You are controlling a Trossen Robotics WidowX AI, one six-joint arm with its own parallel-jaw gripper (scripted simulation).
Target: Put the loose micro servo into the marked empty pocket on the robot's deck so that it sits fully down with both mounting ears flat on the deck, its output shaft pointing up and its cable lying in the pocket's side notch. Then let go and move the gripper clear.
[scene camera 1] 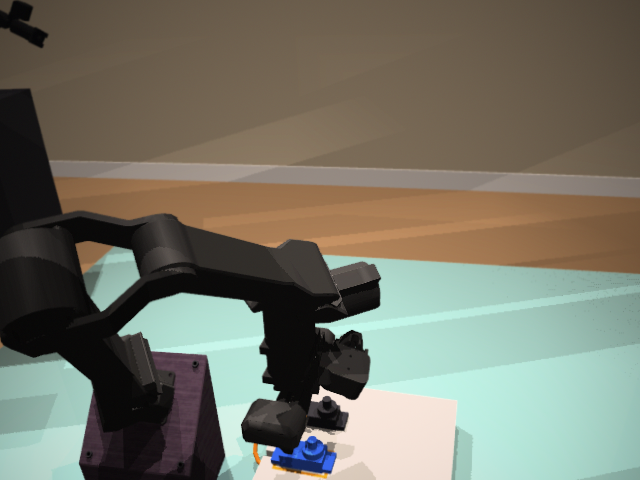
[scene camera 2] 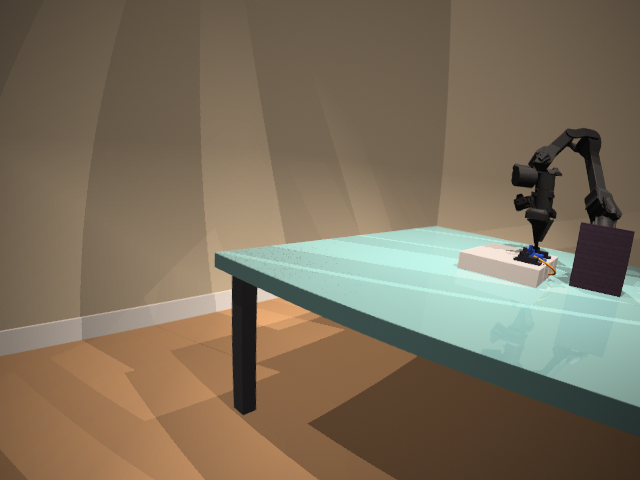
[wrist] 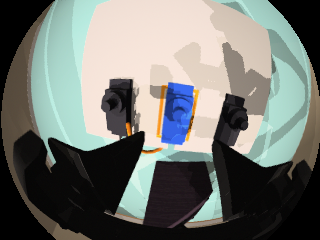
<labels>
The gripper shows in scene camera 1, in scene camera 2 (538, 242) and in the wrist view. One and the same spot on the gripper: (scene camera 1: 301, 398) is (wrist: 134, 155).
</labels>
